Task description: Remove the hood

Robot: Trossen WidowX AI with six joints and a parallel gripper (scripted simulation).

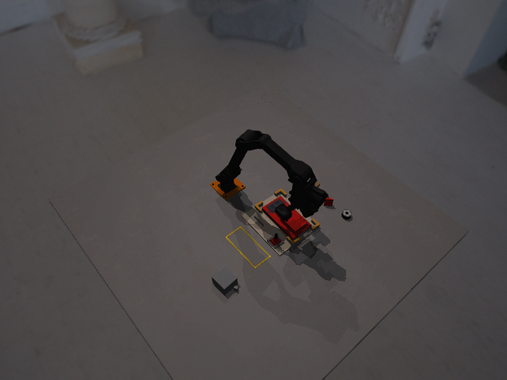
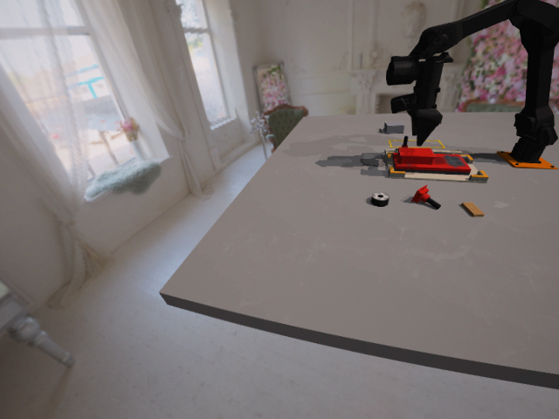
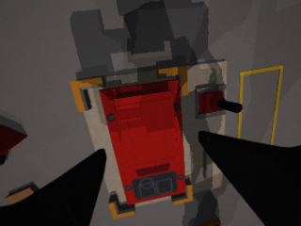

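The red hood lies 4 cm below my gripper tip. The rest, counted from my gripper tip: wooden piece 9 cm behind, 23 cm to the left, 8 cm below; black-and-white wheel 11 cm ahead, 22 cm to the left, 7 cm below.
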